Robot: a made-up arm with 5 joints.
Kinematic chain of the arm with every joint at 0, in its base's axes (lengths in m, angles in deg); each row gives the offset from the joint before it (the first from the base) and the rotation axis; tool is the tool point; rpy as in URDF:
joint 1: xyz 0.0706 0 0.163 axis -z
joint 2: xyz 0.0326 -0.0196 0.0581 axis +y
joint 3: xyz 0.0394 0 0.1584 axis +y
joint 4: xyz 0.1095 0 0.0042 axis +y
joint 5: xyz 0.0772 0.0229 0 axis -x
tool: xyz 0 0 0 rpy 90 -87.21 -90
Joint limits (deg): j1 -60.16..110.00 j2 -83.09..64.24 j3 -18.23..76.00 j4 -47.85..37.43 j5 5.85..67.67
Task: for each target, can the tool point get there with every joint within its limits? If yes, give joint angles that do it. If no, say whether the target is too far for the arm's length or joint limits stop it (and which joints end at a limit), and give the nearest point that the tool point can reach.
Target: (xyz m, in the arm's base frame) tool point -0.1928 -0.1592 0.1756
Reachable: no: joint limits stop it (at a limit: joint 1) | nearest point -0.0083 -0.2264 0.1756 | short by 0.196 m
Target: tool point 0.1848 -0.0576 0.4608
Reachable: yes | joints 28.23 -34.81 23.41 -41.28 31.17
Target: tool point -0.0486 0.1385 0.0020
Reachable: no: joint limits stop it (at a limit: joint 1, joint 2) | nearest point 0.1205 0.0936 0.0888 | short by 0.195 m
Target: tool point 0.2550 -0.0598 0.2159
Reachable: yes | joints 18.95 9.70 39.74 24.53 30.88
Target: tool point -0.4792 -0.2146 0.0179
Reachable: no: too far | nearest point -0.0330 -0.2943 0.1110 | short by 0.463 m
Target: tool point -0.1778 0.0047 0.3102
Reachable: no: joint limits stop it (at a limit: joint 2, joint 3, joint 4) | nearest point -0.1412 0.0040 0.4254 | short by 0.121 m
